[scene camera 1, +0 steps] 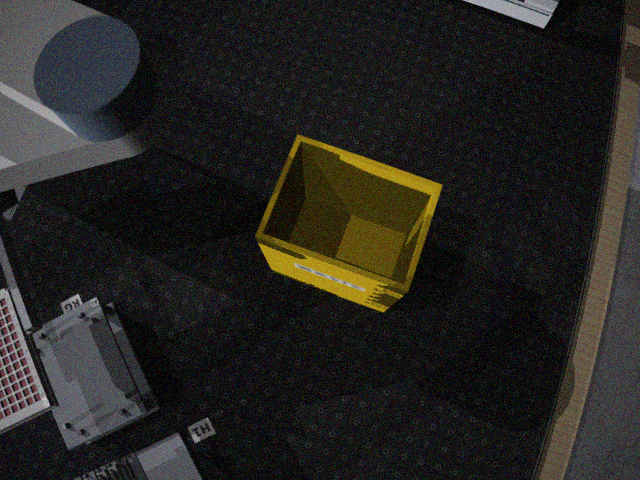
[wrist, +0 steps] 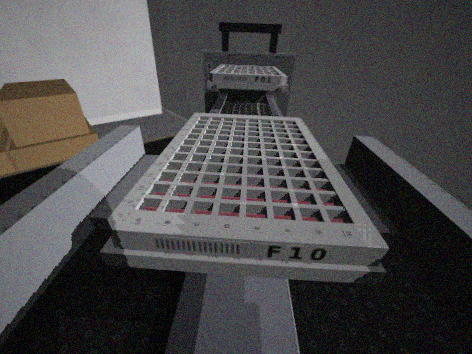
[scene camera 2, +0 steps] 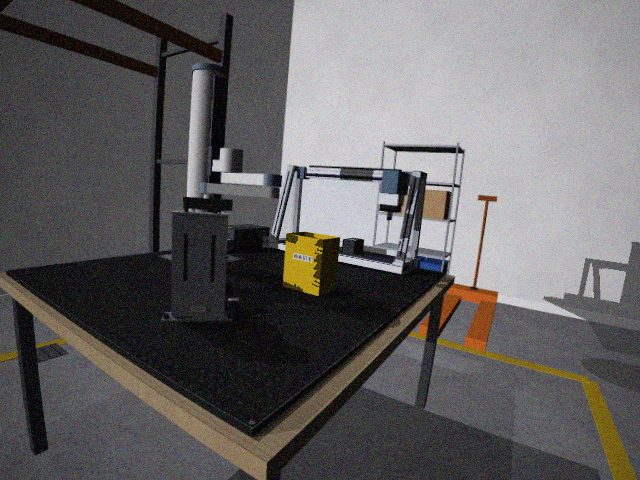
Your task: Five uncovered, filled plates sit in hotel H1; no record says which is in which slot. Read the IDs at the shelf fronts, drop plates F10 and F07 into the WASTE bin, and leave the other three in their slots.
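Frame: origin at the arm's base, x left, y back, z up, level; centimetres.
Where they show: gripper, between the fingertips: [wrist: 244, 150].
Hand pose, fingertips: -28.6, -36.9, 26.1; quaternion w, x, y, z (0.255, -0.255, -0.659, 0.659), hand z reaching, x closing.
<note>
Things, the pixels of their top centre, and the offset from my fingertips, as dx, dy, dz. "pt": a spot on its surface instead.
- plate F10, centre of its top: [wrist: 245, 147] -0.6, -0.6, -0.2
- hotel, a spot on its surface: [scene camera 1: 173, 457] pt -8.0, -15.6, -24.0
- yellow WASTE bin, centre of its top: [scene camera 1: 350, 209] [scene camera 2: 313, 235] +26.0, -27.7, -4.8
- H1 label, a spot on its surface: [scene camera 1: 200, 429] pt -3.2, -17.7, -24.8
- gantry machine, a spot on its surface: [scene camera 2: 405, 267] pt +79.4, -48.1, -21.4
My gripper [wrist: 244, 150] is shut on plate F10 [wrist: 295, 252], a white grid plate with red in its wells, its ID facing the wrist camera. A red-welled plate [scene camera 1: 15, 361] shows at the left edge of scene camera 1. Behind it in the wrist view, plate F01 [wrist: 247, 78] sits high in hotel H1 [wrist: 249, 58], apart from the held plate. Part of the hotel [scene camera 1: 173, 457] shows at the bottom of scene camera 1. The yellow WASTE bin [scene camera 1: 387, 172] [scene camera 2: 301, 273] stands open-topped; no plate shows inside. Plate F07 is not readable in these views.
The RG stand [scene camera 1: 93, 377] is beside the red-welled plate, near the H1 label [scene camera 1: 200, 429]. The arm [scene camera 2: 242, 179] reaches out from its column [scene camera 2: 199, 139]. A gantry machine [scene camera 2: 405, 267] stands beyond the bin. A brown box [wrist: 45, 117] shows at the left of the wrist view.
</note>
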